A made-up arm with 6 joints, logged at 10 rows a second.
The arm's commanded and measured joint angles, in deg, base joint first. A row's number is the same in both.
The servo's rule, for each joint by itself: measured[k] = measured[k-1] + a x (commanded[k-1-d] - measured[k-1]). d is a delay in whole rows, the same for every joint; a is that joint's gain. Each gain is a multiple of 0.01, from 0.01 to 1. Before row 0 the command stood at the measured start. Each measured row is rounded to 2 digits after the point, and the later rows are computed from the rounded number. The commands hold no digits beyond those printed.
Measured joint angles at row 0:
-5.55 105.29 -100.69 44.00 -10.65 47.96
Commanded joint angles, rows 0 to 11:
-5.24 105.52 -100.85 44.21 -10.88 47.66
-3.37 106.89 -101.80 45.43 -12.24 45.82
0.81 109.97 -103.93 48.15 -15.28 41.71
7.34 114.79 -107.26 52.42 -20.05 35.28
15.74 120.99 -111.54 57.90 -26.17 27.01
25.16 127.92 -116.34 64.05 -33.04 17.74
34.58 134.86 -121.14 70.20 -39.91 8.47
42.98 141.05 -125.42 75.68 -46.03 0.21
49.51 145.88 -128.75 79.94 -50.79 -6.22
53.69 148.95 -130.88 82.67 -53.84 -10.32
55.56 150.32 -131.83 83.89 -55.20 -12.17
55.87 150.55 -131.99 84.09 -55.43 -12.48
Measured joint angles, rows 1 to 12:
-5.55 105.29 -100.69 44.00 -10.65 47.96
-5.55 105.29 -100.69 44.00 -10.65 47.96
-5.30 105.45 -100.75 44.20 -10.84 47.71
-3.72 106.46 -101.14 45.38 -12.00 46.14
-0.01 108.92 -102.17 48.04 -14.72 42.46
6.02 113.03 -104.05 52.24 -19.14 36.50
13.99 118.60 -106.82 57.67 -24.97 28.62
23.15 125.12 -110.34 63.79 -31.67 19.59
32.52 131.94 -114.34 69.94 -38.51 10.36
41.10 138.32 -118.44 75.45 -44.75 1.94
48.00 143.61 -122.25 79.76 -49.76 -4.83
52.67 147.35 -125.44 82.55 -53.15 -9.39
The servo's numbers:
d 2
a 0.82 0.70 0.37 0.96 0.83 0.83

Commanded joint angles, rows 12 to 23:
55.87 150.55 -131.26 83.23 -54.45 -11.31
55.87 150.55 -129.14 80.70 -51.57 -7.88
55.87 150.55 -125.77 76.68 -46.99 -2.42
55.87 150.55 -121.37 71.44 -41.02 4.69
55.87 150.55 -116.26 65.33 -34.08 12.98
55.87 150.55 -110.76 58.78 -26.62 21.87
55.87 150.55 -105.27 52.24 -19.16 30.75
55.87 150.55 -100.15 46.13 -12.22 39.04
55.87 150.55 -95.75 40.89 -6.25 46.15
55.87 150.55 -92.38 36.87 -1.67 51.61
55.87 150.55 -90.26 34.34 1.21 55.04
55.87 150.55 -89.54 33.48 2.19 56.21
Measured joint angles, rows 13 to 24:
55.04 149.43 -127.80 83.84 -54.85 -11.70
55.72 150.21 -129.35 84.08 -55.33 -12.35
55.84 150.45 -130.06 83.26 -54.60 -11.49
55.86 150.52 -129.72 80.80 -52.09 -8.49
55.87 150.54 -128.26 76.84 -47.86 -3.45
55.87 150.55 -125.71 71.66 -42.18 3.31
55.87 150.55 -122.21 65.58 -35.46 11.34
55.87 150.55 -117.97 59.05 -28.12 20.08
55.87 150.55 -113.27 52.51 -20.68 28.94
55.87 150.55 -108.42 46.39 -13.66 37.32
55.87 150.55 -103.73 41.11 -7.51 44.65
55.87 150.55 -99.53 37.04 -2.66 50.43

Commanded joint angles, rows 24 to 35:
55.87 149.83 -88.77 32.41 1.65 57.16
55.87 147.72 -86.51 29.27 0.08 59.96
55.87 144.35 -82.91 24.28 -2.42 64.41
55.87 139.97 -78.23 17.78 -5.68 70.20
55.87 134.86 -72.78 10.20 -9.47 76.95
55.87 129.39 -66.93 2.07 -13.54 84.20
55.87 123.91 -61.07 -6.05 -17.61 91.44
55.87 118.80 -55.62 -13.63 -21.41 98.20
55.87 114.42 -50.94 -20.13 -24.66 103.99
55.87 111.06 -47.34 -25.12 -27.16 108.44
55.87 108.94 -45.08 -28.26 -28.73 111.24
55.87 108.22 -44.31 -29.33 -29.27 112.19
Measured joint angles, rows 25 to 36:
55.87 150.55 -96.10 34.45 0.55 54.26
55.87 150.55 -93.67 33.52 1.91 55.88
55.87 150.05 -91.86 32.45 1.69 56.94
55.87 148.42 -89.88 29.40 0.35 59.45
55.87 145.57 -87.30 24.48 -1.95 63.57
55.87 141.65 -83.94 18.05 -5.05 69.07
55.87 136.90 -79.81 10.51 -8.72 75.61
55.87 131.64 -75.04 2.41 -12.72 82.74
55.87 126.23 -69.87 -5.71 -16.78 89.96
55.87 121.03 -64.60 -13.31 -20.62 96.80
55.87 116.40 -59.55 -19.86 -23.97 102.77
55.87 112.66 -55.03 -24.91 -26.62 107.48

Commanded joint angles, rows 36 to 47:
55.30 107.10 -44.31 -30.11 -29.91 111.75
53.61 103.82 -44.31 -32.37 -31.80 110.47
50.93 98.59 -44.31 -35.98 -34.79 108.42
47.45 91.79 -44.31 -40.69 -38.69 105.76
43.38 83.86 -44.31 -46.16 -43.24 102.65
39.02 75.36 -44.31 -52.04 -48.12 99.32
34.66 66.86 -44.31 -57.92 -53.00 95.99
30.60 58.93 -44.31 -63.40 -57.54 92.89
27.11 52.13 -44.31 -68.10 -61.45 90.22
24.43 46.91 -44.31 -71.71 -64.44 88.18
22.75 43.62 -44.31 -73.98 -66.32 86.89
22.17 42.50 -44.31 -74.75 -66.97 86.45
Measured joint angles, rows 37 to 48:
55.87 110.06 -51.35 -28.13 -28.37 110.60
55.87 108.77 -48.75 -29.28 -29.12 111.92
55.40 107.60 -47.11 -30.08 -29.78 111.78
53.93 104.95 -46.07 -32.28 -31.46 110.69
51.47 100.50 -45.42 -35.83 -34.22 108.81
48.17 94.40 -45.01 -40.50 -37.93 106.28
44.24 87.02 -44.75 -45.93 -42.34 103.27
39.96 78.86 -44.59 -51.80 -47.14 99.99
35.61 70.46 -44.49 -57.68 -52.00 96.67
31.50 62.39 -44.42 -63.17 -56.60 93.53
27.90 55.21 -44.38 -67.90 -60.63 90.78
25.05 49.40 -44.35 -71.56 -63.79 88.62

